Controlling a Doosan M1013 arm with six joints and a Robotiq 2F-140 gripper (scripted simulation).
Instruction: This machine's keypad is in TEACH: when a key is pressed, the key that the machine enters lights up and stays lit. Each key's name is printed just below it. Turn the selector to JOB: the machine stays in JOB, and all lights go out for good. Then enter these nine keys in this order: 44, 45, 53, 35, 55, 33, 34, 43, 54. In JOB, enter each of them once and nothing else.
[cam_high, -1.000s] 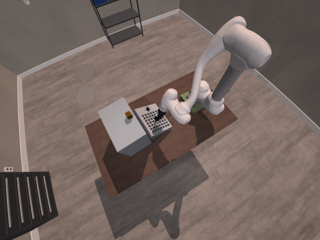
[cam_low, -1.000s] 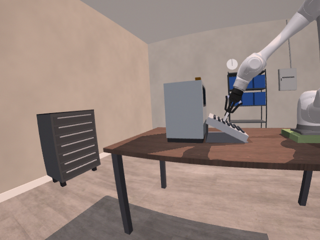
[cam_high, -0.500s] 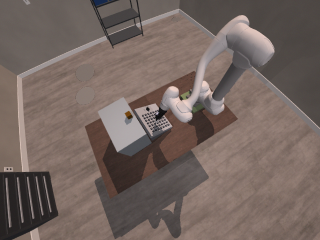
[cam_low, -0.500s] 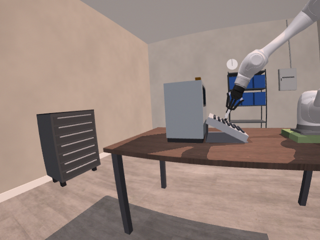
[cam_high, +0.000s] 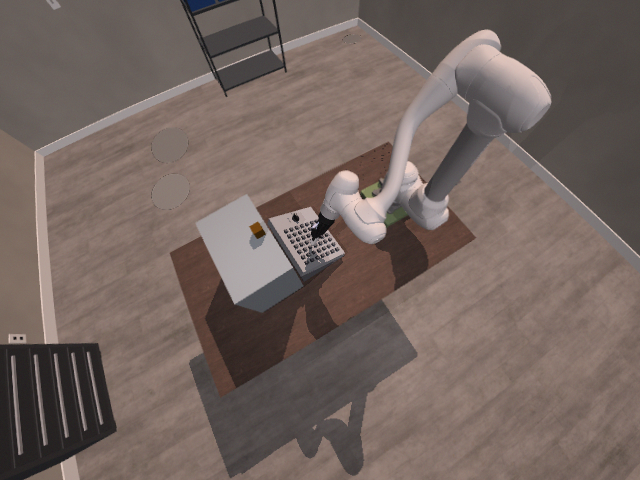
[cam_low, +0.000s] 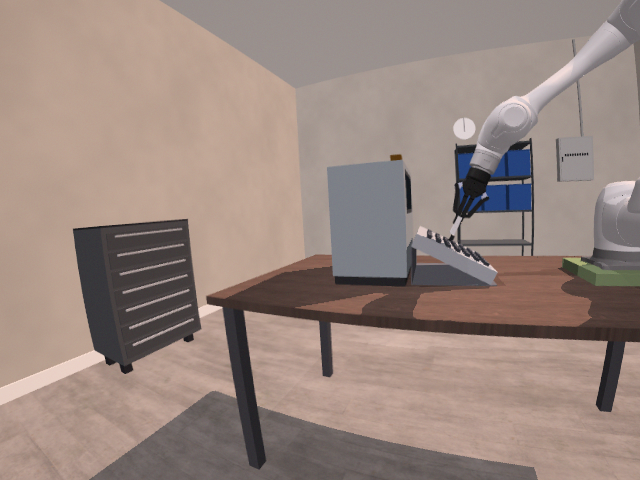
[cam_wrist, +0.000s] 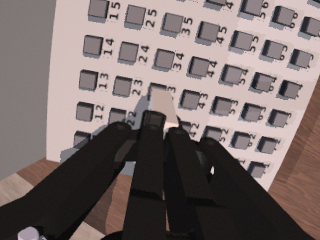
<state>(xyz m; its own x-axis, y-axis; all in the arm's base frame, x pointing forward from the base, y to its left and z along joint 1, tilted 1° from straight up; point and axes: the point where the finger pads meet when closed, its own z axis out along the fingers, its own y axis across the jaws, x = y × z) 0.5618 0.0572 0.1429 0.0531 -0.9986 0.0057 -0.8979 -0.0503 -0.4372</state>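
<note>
The key 44 lies 30 mm to the right of my hand and 80 mm below it. Round my hand: black selector knob (10 mm ahead, 200 mm to the right, 70 mm below); sloped keypad (30 mm ahead, 80 mm to the right, 110 mm below).
</note>
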